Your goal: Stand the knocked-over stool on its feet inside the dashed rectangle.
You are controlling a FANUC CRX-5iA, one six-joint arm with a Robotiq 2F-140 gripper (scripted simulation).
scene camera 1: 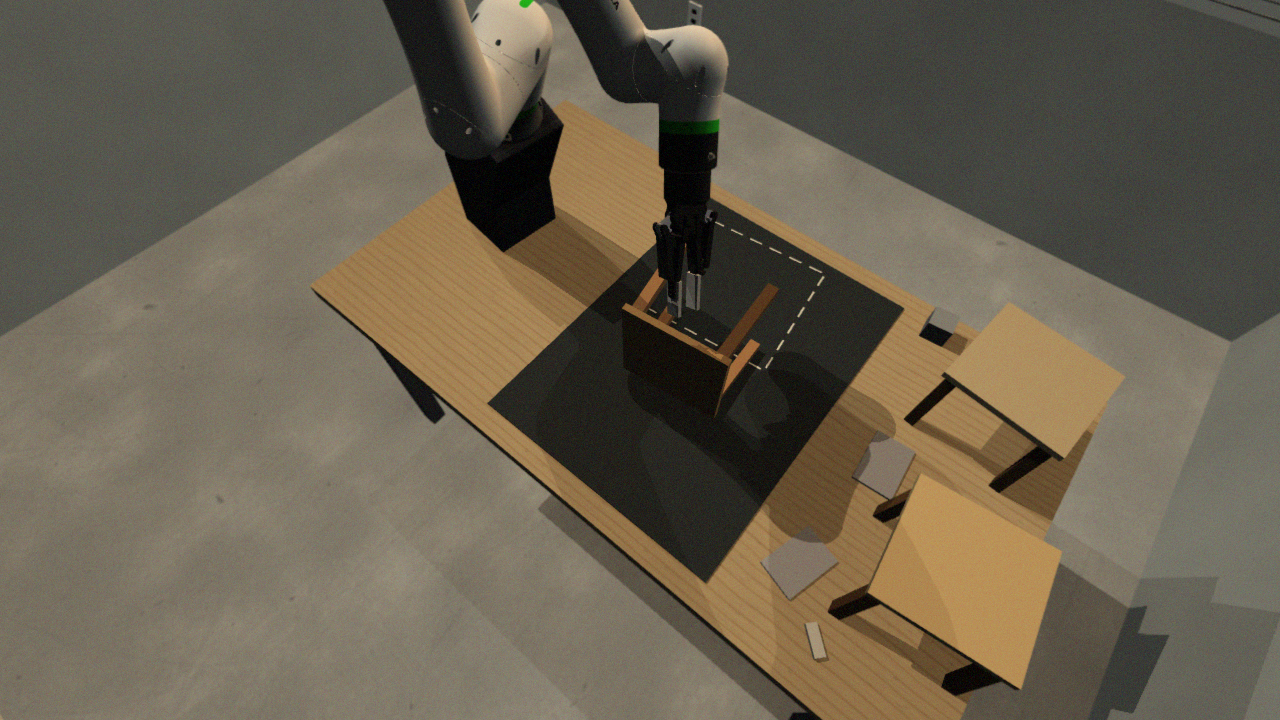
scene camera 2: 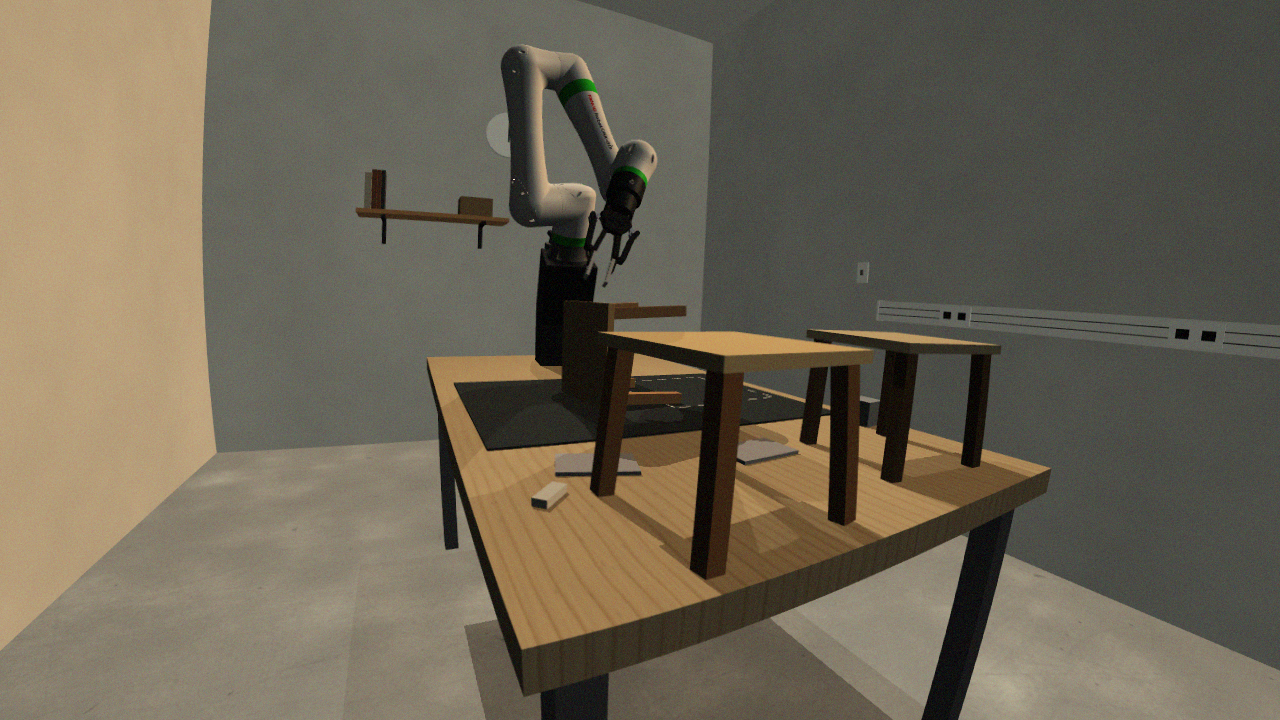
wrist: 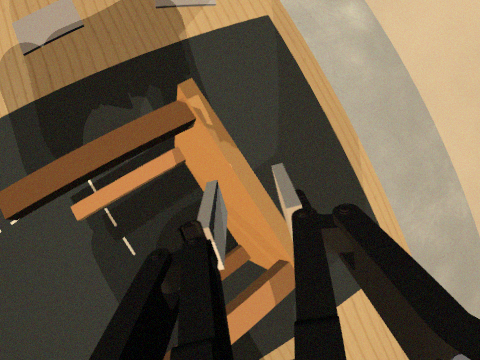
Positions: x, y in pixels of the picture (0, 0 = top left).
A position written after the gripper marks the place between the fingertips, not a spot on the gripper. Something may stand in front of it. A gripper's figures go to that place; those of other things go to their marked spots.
Labels:
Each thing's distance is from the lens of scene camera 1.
gripper (scene camera 1: 683, 311): 108 cm
wooden stool (scene camera 1: 699, 376): 117 cm
grey cube (scene camera 1: 940, 325): 149 cm
black mat (scene camera 1: 691, 483): 123 cm
The marked spots on the black mat and the grey cube are 66 cm apart.

